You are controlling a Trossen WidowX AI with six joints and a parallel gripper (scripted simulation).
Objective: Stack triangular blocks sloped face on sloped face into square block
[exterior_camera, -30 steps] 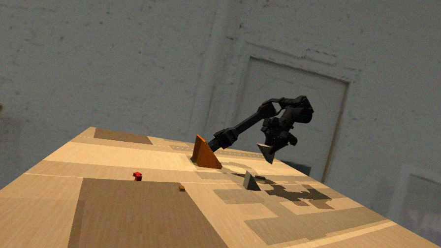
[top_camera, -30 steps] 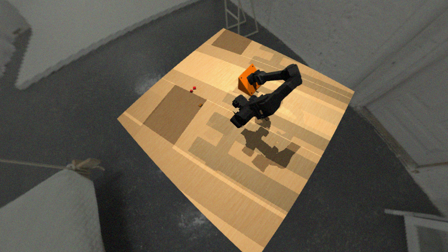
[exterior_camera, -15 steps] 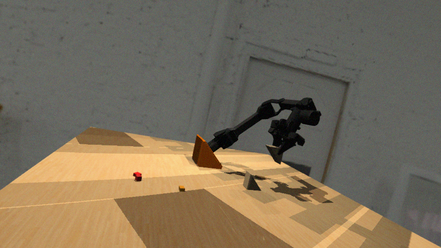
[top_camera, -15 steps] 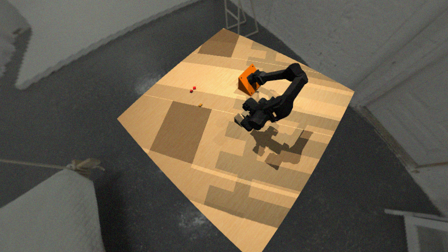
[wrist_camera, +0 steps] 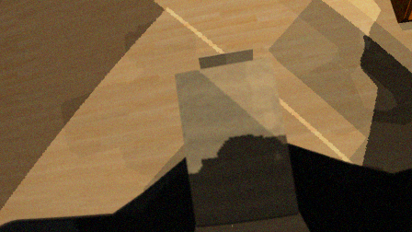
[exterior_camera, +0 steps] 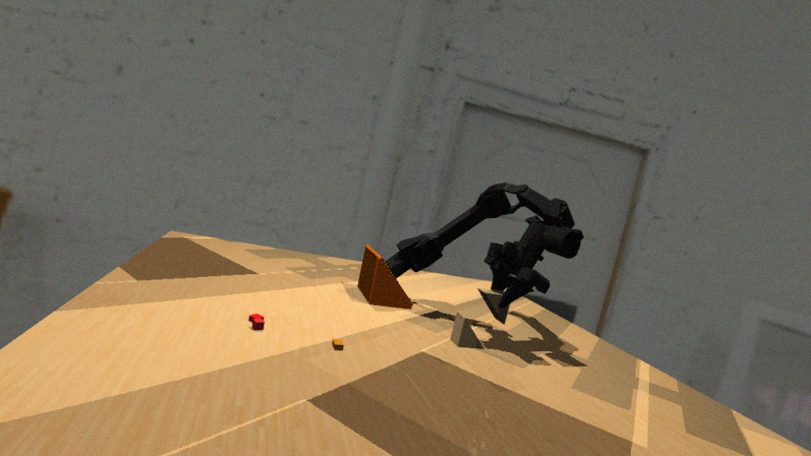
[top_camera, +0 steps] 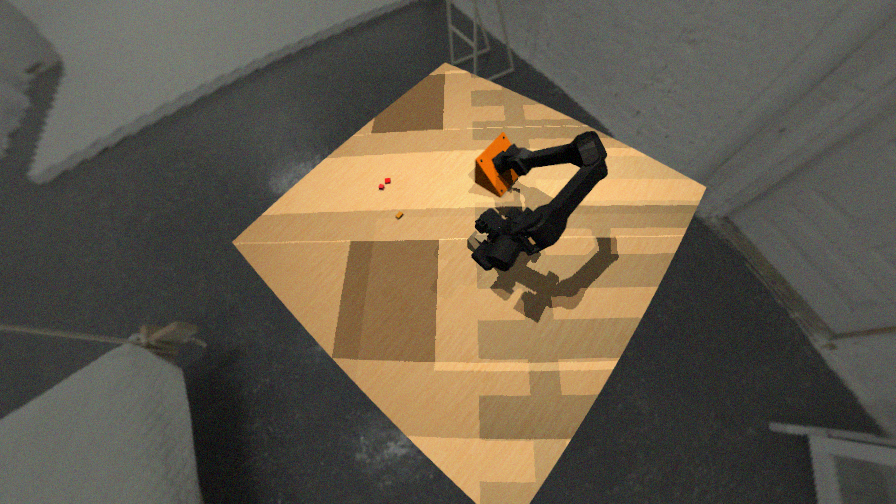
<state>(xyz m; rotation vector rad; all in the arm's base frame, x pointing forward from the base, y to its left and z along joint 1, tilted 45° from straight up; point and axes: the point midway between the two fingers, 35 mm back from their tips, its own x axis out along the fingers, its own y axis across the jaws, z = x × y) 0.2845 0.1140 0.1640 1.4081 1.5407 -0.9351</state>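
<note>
The grey triangular block lies 60 mm to the right of my gripper tip and 80 mm below it. Round my gripper tip: small yellow cube 90 mm ahead, 340 mm to the right, 100 mm below; then small brown piece 150 mm behind, 60 mm to the left, 100 mm below; then red piece 50 mm ahead, 490 mm to the right, 90 mm below.
</note>
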